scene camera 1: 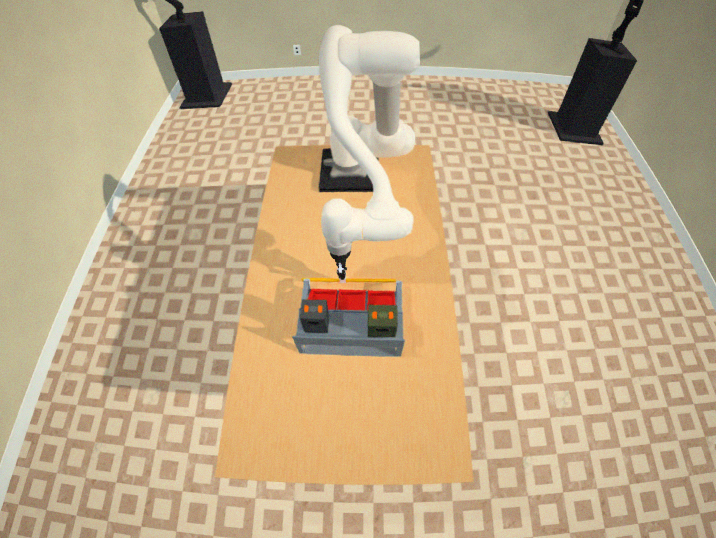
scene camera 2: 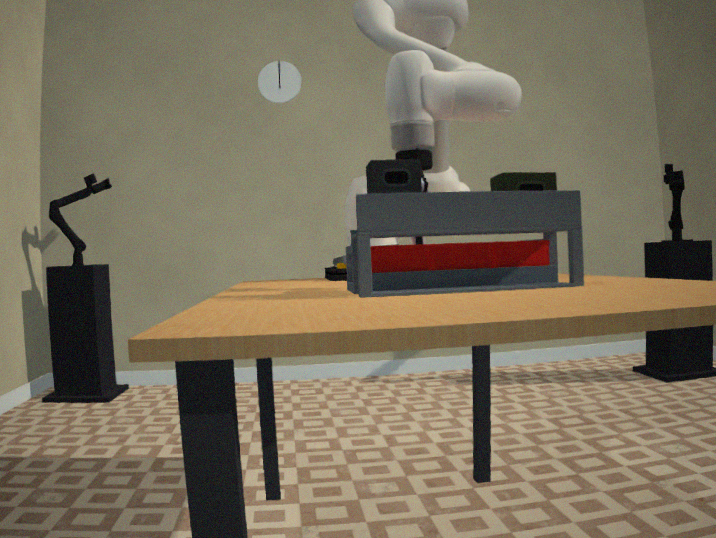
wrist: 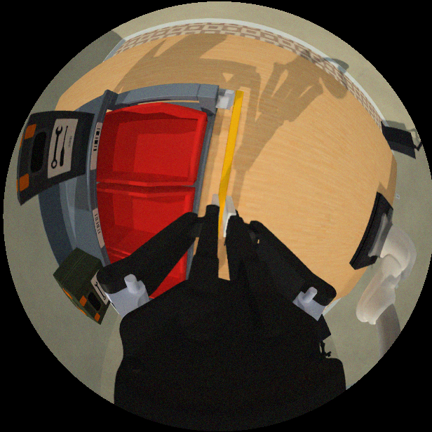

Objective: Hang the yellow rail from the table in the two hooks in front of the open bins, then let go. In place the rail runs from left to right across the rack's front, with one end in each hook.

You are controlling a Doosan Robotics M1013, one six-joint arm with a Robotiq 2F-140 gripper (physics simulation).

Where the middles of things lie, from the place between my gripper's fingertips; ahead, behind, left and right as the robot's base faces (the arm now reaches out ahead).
Now: hand 20 mm to the right of the yellow rail (wrist: 233,126).
